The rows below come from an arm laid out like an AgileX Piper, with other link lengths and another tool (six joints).
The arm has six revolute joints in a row. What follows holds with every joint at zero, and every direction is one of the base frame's. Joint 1 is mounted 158.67 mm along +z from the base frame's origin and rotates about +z. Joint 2 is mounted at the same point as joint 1 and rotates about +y. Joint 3 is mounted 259.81 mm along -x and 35.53 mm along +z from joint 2 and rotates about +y. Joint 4 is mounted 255.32 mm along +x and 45.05 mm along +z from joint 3 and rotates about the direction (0.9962, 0, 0.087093). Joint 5 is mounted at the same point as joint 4 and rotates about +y. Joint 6 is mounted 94.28 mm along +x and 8.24 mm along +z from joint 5 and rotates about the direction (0.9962, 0, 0.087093). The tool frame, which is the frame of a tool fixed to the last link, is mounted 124 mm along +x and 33 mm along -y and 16.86 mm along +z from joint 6; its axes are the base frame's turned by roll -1.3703, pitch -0.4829 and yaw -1.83 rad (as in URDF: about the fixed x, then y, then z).
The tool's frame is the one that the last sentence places.
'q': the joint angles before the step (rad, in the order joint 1, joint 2, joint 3, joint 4, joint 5, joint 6). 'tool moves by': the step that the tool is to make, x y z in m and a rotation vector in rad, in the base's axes. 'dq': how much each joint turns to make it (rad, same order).
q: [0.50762 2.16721 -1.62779 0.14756 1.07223 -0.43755]
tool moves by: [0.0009 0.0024 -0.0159 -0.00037 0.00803 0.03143]
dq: [-0.00001 0.03752 -0.00013 0.00792 -0.02537 -0.03883]
